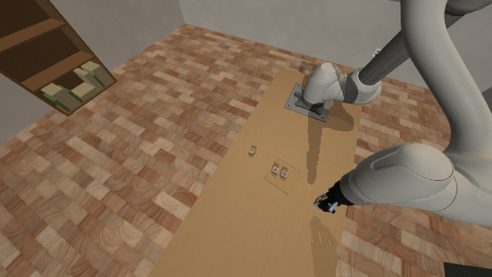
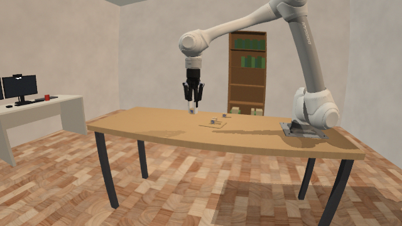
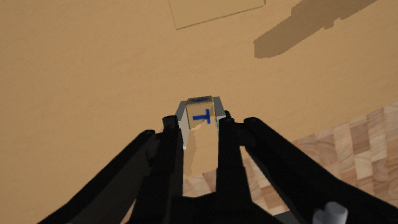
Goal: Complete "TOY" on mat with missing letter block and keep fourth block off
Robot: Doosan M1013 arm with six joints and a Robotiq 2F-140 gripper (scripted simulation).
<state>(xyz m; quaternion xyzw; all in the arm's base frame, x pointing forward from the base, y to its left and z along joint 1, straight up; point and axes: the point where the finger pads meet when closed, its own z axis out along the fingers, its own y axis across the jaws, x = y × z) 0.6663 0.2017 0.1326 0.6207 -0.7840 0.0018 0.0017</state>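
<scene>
My hand is 170 mm to the left of the O block, 120 mm above it and 80 mm past it. Round my hand: thin mat: 170 mm to the right, 140 mm below, 80 mm behind; T block: 20 mm below; Y block: 220 mm to the right, 120 mm below, 70 mm behind.
</scene>
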